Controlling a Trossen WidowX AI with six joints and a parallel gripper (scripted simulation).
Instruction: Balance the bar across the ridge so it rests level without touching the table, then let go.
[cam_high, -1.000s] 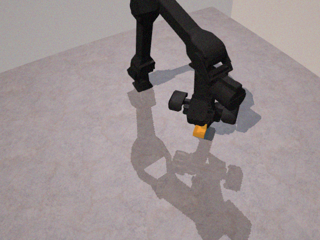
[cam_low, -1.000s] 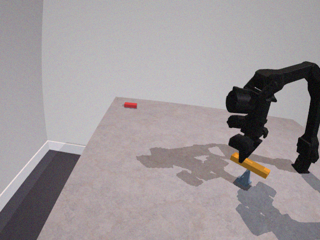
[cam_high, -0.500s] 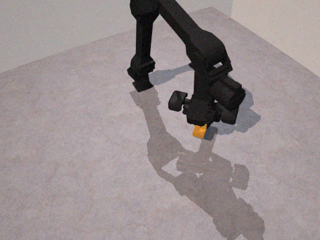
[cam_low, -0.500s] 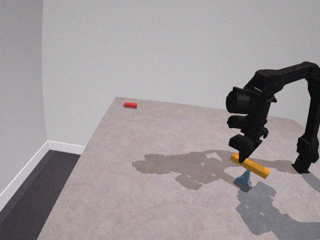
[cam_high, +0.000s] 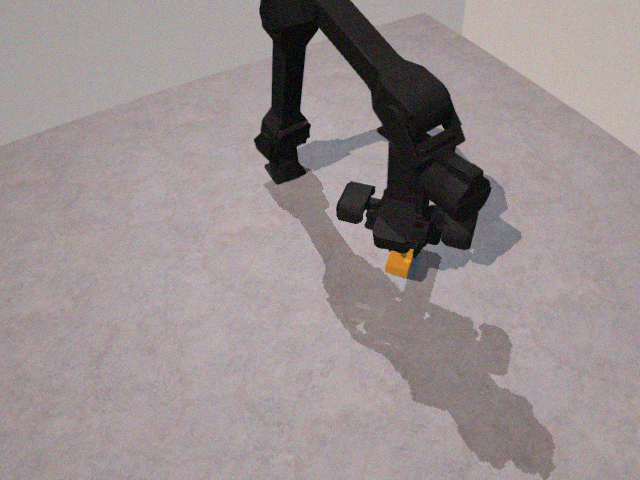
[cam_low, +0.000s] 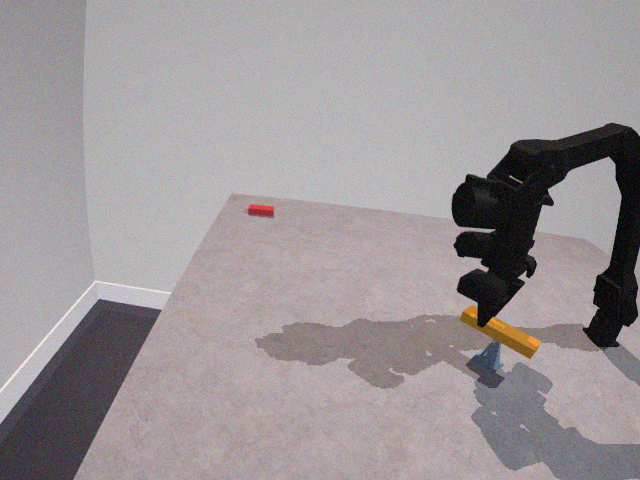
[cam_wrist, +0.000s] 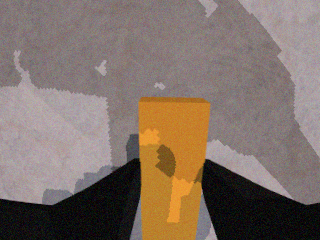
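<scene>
Right now the bar is 2 cm to the left of my gripper tip and 2 cm behind it. The rest, counted from my gripper tip: red block (55 cm to the right, 40 cm ahead, 6 cm below).
</scene>
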